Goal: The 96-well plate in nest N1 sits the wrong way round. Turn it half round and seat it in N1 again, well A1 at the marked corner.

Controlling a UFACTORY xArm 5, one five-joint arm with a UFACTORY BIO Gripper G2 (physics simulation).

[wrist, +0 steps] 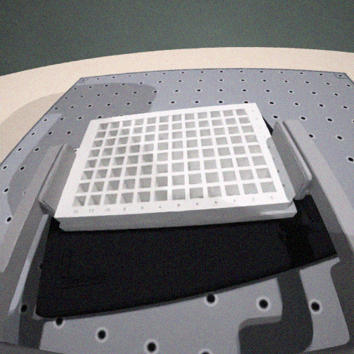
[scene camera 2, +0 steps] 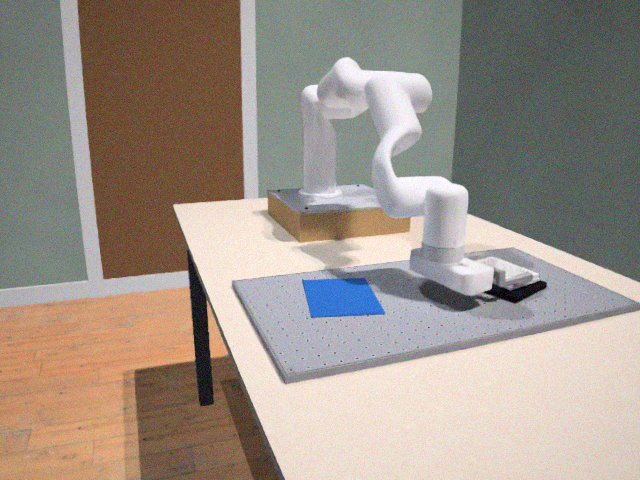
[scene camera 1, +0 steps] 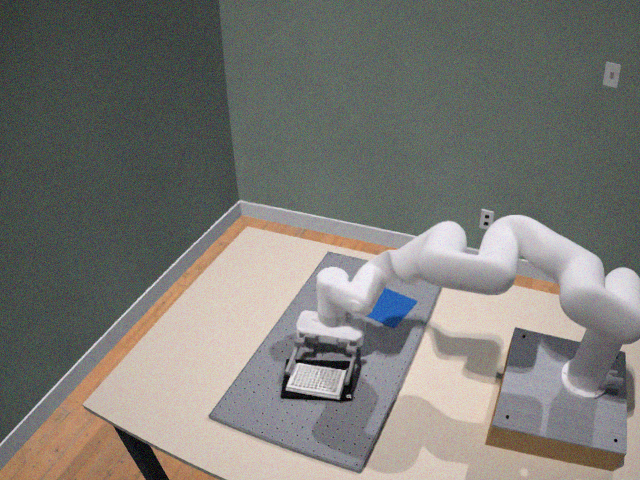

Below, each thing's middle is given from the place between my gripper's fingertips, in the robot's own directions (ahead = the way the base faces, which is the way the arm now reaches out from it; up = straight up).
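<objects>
There is a white 96-well plate (scene camera 1: 307, 379) here, and my gripper is 1 cm above it. The black nest (scene camera 1: 287, 395) is 2 cm below my hand and 2 cm to the right of it. As for the flat blue square (scene camera 2: 353, 296), I find it 3 cm below my hand, 34 cm to the right of it and 6 cm behind it.
</objects>
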